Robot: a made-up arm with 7 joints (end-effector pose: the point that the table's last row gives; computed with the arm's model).
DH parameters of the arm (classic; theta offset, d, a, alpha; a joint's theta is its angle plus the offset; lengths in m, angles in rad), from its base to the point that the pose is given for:
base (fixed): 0 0.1 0 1.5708
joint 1: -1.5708 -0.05 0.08 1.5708
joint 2: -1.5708 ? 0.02 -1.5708
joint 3: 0 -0.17 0.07 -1.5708
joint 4: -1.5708 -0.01 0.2 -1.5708
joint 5: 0 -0.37 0.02 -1.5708
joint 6: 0 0.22 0.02 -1.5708
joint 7: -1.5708 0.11 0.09 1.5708
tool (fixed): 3.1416 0.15 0 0
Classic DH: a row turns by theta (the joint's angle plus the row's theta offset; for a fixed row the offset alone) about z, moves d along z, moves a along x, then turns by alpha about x.
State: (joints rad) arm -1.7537 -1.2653 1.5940 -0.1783 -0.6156 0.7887 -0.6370
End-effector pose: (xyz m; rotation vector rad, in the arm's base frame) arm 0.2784 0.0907 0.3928 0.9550 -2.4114 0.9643
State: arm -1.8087 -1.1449 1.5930 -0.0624 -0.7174 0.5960 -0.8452
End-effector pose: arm 0.2503 0.1555 0.4139 0.9879 -2.1974 1.3913
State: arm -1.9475 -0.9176 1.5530 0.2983 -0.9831 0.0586 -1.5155
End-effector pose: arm 0.0445 0.2708 0.4797 0.4376 -1.9077 2.3685
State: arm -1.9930 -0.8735 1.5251 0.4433 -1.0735 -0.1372 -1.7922
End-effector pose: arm -0.0678 0.2780 0.4726 -0.0183 1.8609 -2.4533
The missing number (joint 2, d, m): 0.05
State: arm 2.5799 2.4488 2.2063 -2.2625 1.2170 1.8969 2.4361
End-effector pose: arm -0.0981 0.6007 0.5067 0.9848 -1.3970 -1.8929
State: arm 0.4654 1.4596 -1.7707 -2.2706 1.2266 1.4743 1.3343
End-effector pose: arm -0.5261 0.4243 -0.0464 1.4534 -0.4475 -0.5111
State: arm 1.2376 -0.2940 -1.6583 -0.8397 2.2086 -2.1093 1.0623
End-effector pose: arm -0.4491 0.0590 0.1814 0.6228 -1.5433 -0.6176
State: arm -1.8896 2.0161 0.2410 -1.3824 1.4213 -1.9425 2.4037
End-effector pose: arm -0.2778 0.2909 0.3256 -0.0761 -2.0246 1.4179
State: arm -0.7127 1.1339 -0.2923 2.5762 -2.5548 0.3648 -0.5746
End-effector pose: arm -0.4909 0.6373 -0.2114 0.0741 -0.4897 -1.7279
